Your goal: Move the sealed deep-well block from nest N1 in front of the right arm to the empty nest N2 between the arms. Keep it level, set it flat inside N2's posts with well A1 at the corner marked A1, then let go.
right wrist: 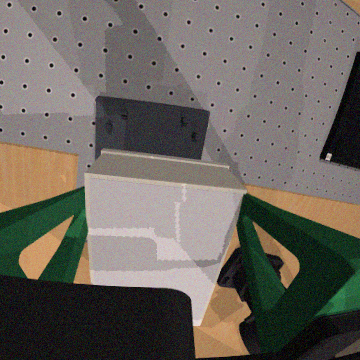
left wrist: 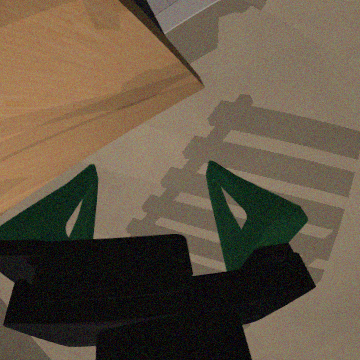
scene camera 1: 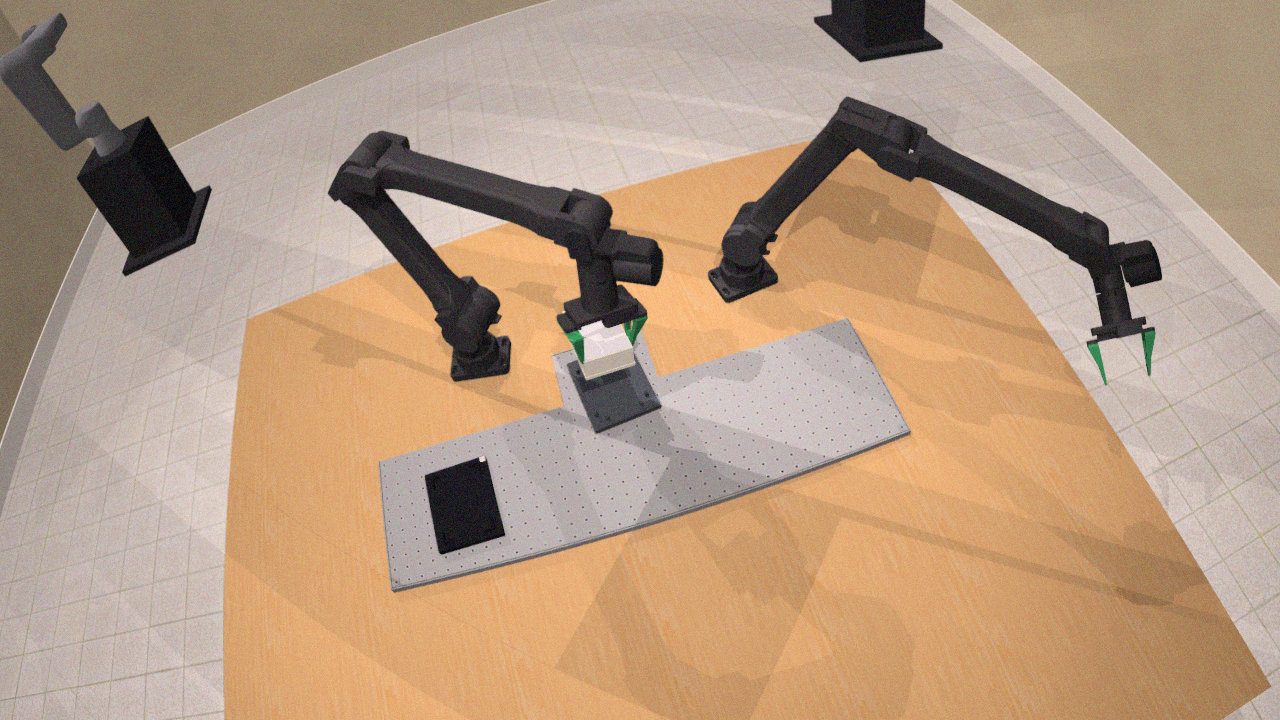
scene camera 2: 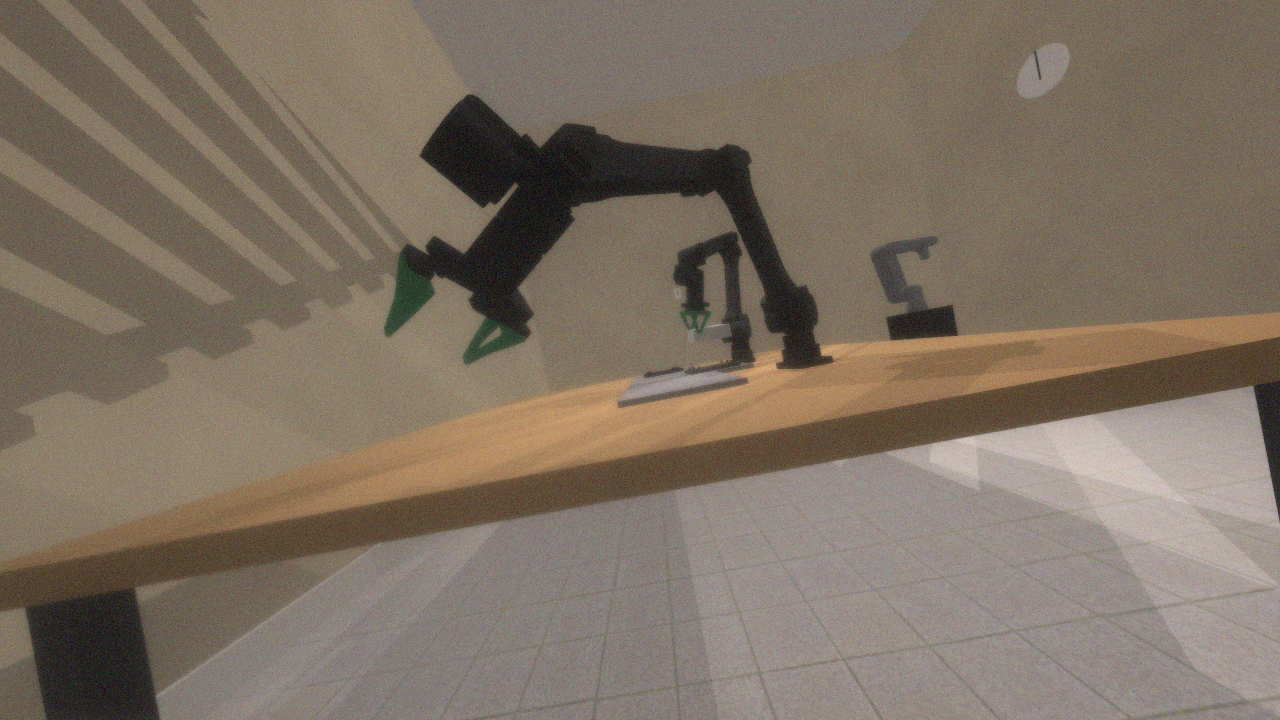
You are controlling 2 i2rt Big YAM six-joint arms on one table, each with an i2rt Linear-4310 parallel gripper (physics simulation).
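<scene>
My left gripper (scene camera 2: 428, 348) is open with nothing in its grasp, and you can find that gripper in the left wrist view (left wrist: 153, 168) and in scene camera 1 (scene camera 1: 1127, 380) too. With my right gripper (scene camera 1: 606, 353) I'm carrying a white block (scene camera 1: 606, 350), and the block touches nothing else. That right gripper is also there in the right wrist view (right wrist: 165, 197) and in scene camera 2 (scene camera 2: 694, 332). As for the white block, it shows in the right wrist view (right wrist: 153, 220) as well, but it's out of frame in the left wrist view. There's a dark nest (scene camera 1: 610, 400) here too.
</scene>
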